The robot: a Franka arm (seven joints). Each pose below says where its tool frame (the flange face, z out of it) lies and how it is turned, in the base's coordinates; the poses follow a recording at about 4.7 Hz.
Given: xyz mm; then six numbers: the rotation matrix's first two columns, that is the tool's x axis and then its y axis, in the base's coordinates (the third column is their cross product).
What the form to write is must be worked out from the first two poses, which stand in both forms.
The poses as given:
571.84 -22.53 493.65 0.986 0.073 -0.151 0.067 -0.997 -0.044
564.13 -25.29 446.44 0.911 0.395 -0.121 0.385 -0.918 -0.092
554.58 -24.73 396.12 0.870 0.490 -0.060 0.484 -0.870 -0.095
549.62 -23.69 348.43 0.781 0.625 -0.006 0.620 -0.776 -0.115
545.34 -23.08 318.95 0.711 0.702 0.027 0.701 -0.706 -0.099
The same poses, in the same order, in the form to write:
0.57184 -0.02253 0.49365; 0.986 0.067 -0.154; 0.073 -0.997 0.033; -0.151 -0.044 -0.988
0.56413 -0.02529 0.44644; 0.911 0.385 -0.147; 0.395 -0.918 0.037; -0.121 -0.092 -0.988
0.55458 -0.02473 0.39612; 0.870 0.484 -0.099; 0.490 -0.870 0.054; -0.060 -0.095 -0.994
0.54962 -0.02369 0.34843; 0.781 0.620 -0.077; 0.625 -0.776 0.086; -0.006 -0.115 -0.994
0.54534 -0.02308 0.31895; 0.711 0.701 -0.050; 0.702 -0.706 0.089; 0.027 -0.099 -0.994

